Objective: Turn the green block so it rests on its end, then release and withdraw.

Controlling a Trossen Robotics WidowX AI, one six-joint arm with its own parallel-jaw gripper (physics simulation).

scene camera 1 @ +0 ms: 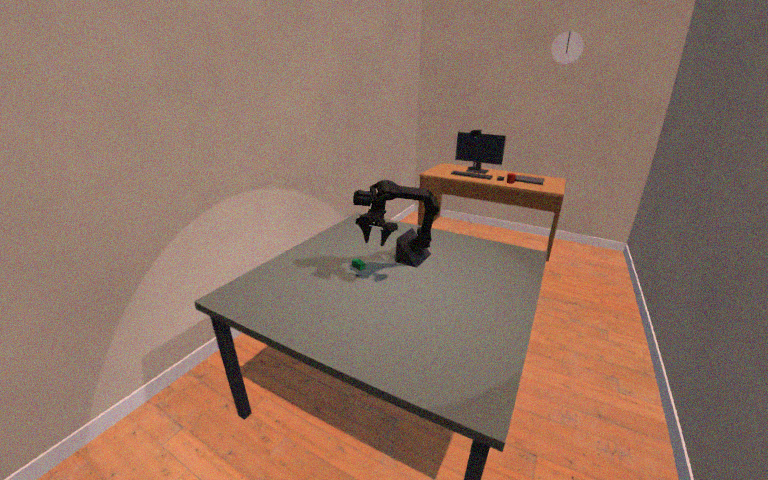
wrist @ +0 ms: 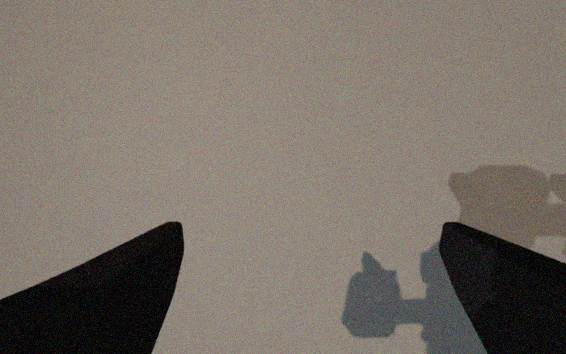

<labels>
my gripper: scene camera 1; wrist
same spot on my gripper: (wrist: 125,293) = (scene camera 1: 381,237)
</labels>
